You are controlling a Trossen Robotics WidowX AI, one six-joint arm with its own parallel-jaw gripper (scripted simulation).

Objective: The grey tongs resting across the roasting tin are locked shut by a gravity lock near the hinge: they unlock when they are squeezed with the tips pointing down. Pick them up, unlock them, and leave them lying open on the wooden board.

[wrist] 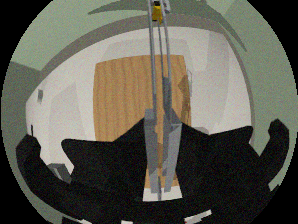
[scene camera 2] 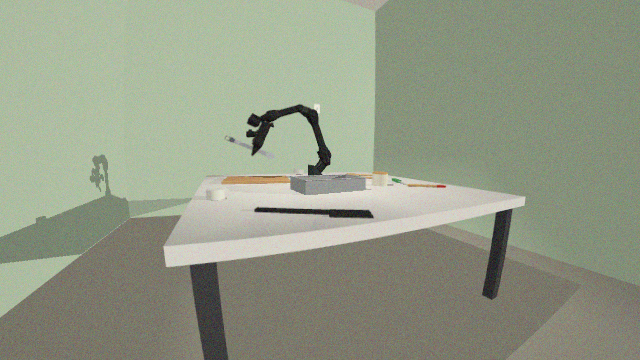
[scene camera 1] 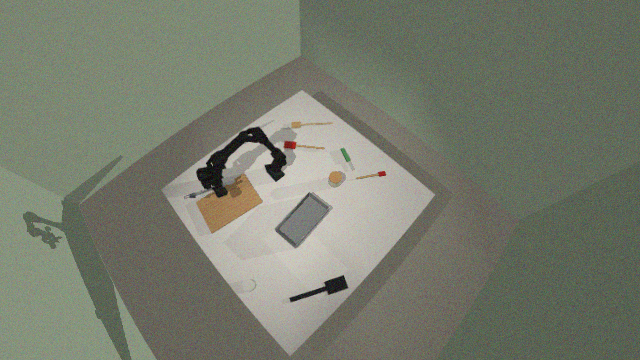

Scene:
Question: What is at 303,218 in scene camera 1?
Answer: A grey roasting tin.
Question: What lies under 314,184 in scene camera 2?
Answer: A grey roasting tin.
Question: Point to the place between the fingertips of the gripper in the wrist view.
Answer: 156,119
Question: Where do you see a wooden board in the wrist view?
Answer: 122,88

